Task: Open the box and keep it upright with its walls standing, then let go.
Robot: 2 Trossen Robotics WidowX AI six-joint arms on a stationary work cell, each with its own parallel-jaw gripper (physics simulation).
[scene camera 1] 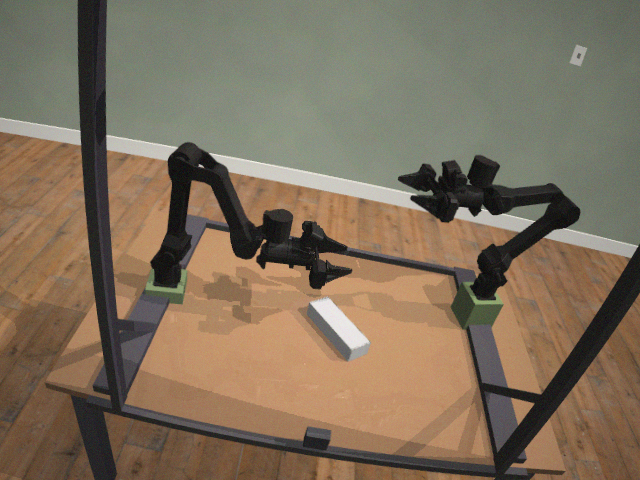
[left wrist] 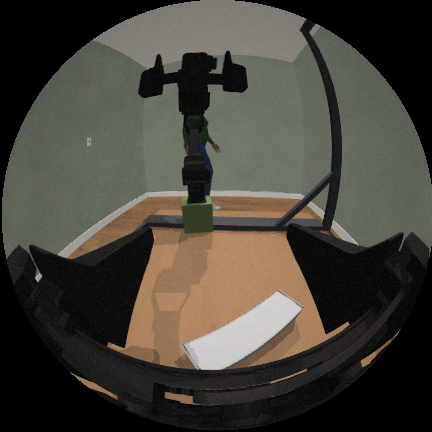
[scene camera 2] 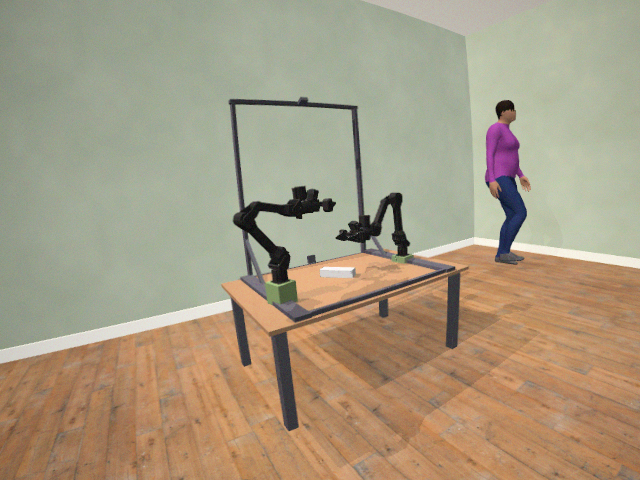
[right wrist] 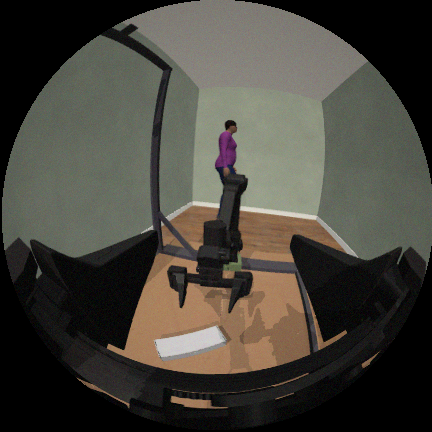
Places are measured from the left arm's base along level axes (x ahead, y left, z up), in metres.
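Pixels of known places: left gripper, between the fingertips: [scene camera 1: 349, 259] [left wrist: 221, 232] [scene camera 2: 341, 238] [right wrist: 204, 310]; right gripper, between the fingertips: [scene camera 1: 404, 187] [left wrist: 192, 50] [right wrist: 227, 240]; left arm's base, origin of its link: [scene camera 1: 166, 279] [scene camera 2: 402, 255] [right wrist: 230, 257]; right arm's base, origin of its link: [scene camera 1: 482, 292] [left wrist: 196, 199] [scene camera 2: 280, 281].
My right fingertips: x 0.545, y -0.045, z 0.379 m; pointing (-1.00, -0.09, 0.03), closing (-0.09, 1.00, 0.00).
Note:
For each thing: its top centre in the pictures, then the offset to it from my right fingertips. Level surfaces: height alone.
- white box, centre of its top: [left wrist: 249, 330] [scene camera 1: 339, 321] [right wrist: 189, 341] [scene camera 2: 337, 268] 0.084 m back, 0.066 m right, 0.373 m down
- wooden table, height of its surface: 0.418 m down
- small dark block, centre of its top: [scene camera 1: 319, 431] 0.171 m back, 0.415 m right, 0.361 m down
The white box [scene camera 1: 338, 329] [scene camera 2: 337, 272] [left wrist: 245, 332] [right wrist: 191, 343] is a long, low, flat-topped block lying on the middle of the table, with its top shut. It lies slantwise in scene camera 1. My left gripper [scene camera 1: 349, 259] [scene camera 2: 339, 237] [right wrist: 204, 310] is open and empty. It hangs above the table, behind the box in scene camera 1, and points toward the other arm. My right gripper [scene camera 1: 405, 189] [scene camera 2: 333, 204] [left wrist: 192, 50] is open and empty, higher up and farther from the box. Neither gripper touches the box.
The wooden table [scene camera 1: 248, 372] [scene camera 2: 310, 281] bears dark rails and a tall dark frame [scene camera 1: 93, 155] [scene camera 2: 238, 155] [left wrist: 336, 130] [right wrist: 156, 150]. A small dark block [scene camera 1: 316, 437] sits on the front rail. A person in a purple top [scene camera 2: 503, 149] [right wrist: 227, 150] stands beyond the table.

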